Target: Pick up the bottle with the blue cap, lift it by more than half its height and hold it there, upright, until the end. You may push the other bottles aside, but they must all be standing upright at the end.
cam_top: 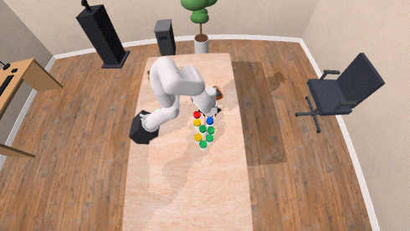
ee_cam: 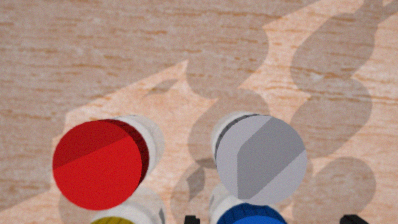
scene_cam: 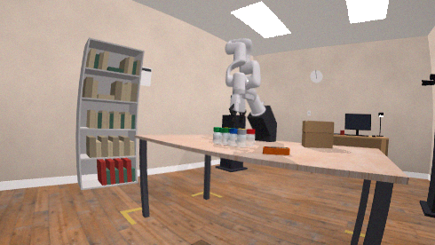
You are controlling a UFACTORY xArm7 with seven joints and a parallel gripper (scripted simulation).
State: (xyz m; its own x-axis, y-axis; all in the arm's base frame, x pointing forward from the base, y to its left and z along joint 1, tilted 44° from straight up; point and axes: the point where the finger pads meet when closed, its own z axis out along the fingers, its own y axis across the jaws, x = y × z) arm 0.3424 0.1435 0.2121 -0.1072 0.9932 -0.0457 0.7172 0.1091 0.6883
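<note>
My gripper is now 10 cm above the blue-capped bottle and 2 cm to the left of it. Also, from my hand: red-capped bottle 10 cm below, 10 cm behind, 2 cm to the left; then grey-capped bottle 10 cm below, 4 cm to the left.
</note>
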